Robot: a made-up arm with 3 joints.
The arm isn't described. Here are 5 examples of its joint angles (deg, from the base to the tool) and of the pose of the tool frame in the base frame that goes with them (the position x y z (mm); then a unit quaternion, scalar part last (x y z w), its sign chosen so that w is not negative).
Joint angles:
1: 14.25 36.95 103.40
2: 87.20 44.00 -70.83
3: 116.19 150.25 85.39
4: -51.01 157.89 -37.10
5: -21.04 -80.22 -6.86
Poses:
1: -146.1 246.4 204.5 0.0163 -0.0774 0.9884 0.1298
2: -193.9 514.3 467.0 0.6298 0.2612 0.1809 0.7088
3: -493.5 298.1 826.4 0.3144 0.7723 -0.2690 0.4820
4: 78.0 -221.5 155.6 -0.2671 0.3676 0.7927 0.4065
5: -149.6 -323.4 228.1 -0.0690 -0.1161 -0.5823 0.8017
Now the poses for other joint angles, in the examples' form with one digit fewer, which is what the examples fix.
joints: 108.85 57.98 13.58
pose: -241 479 945 0.662 -0.354 0.619 0.232
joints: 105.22 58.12 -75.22
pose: -230 550 671 0.737 0.231 0.274 0.573
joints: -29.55 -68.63 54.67
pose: 66 -356 285 -0.213 -0.019 -0.024 0.977
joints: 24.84 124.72 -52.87
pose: 4 408 266 0.164 -0.057 0.758 0.628
